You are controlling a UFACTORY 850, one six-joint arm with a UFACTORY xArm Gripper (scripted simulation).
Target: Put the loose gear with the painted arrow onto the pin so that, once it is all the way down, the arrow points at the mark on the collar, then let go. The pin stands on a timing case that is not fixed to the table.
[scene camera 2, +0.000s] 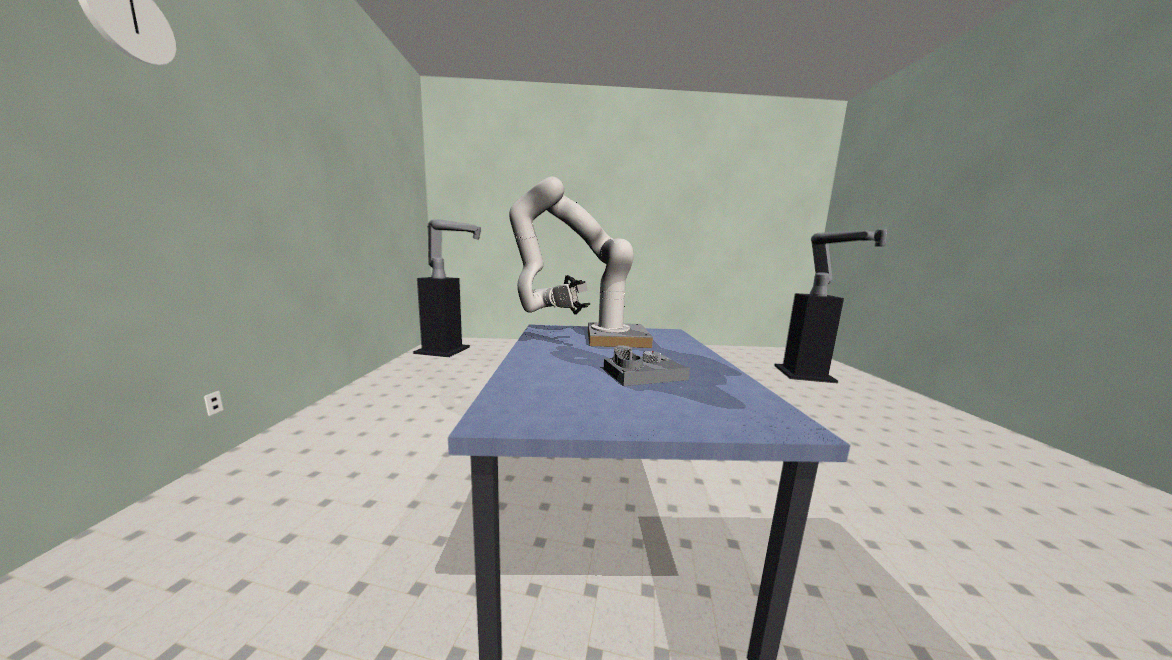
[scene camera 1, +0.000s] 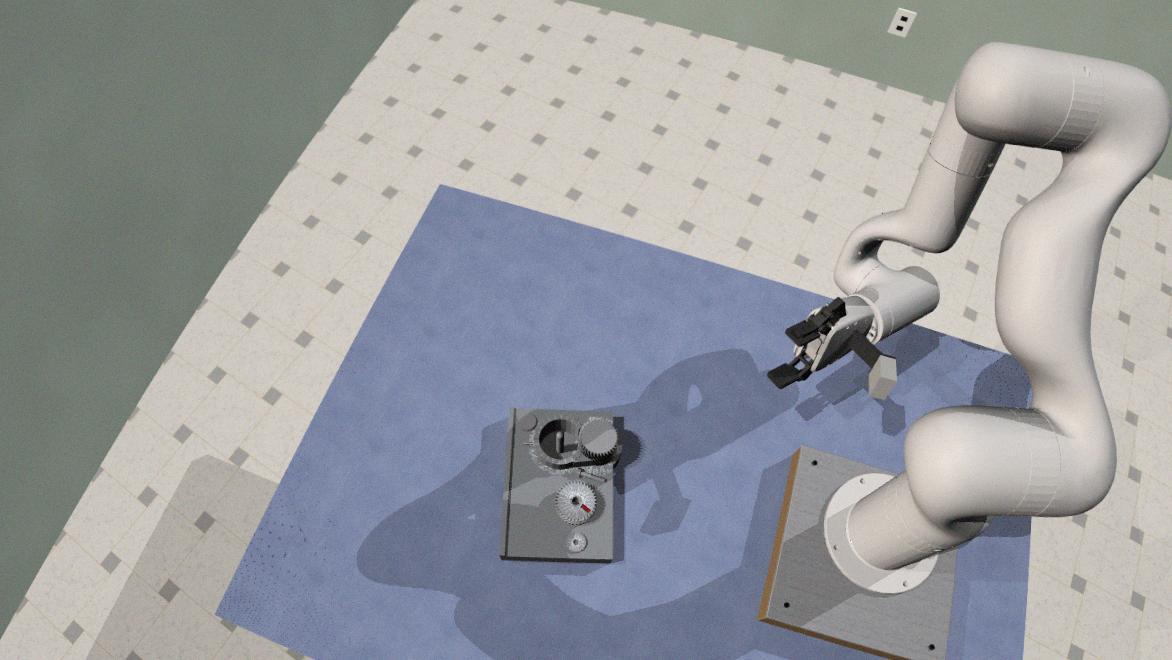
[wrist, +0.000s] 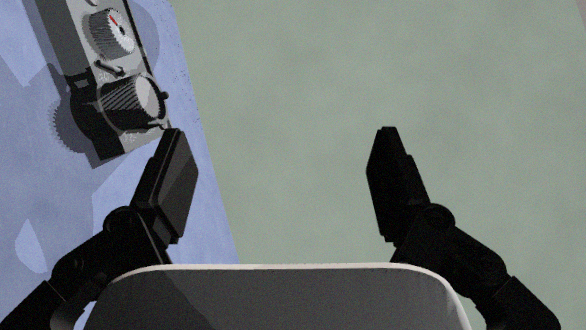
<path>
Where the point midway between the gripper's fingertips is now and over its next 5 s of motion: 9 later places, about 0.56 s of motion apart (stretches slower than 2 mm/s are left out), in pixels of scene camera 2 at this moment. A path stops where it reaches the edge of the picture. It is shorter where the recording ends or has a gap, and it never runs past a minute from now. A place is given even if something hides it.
My gripper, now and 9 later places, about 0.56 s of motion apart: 585,293; 586,304; 579,309; 579,306; 598,296; 629,319; 649,334; 653,337; 653,338; 652,339
</path>
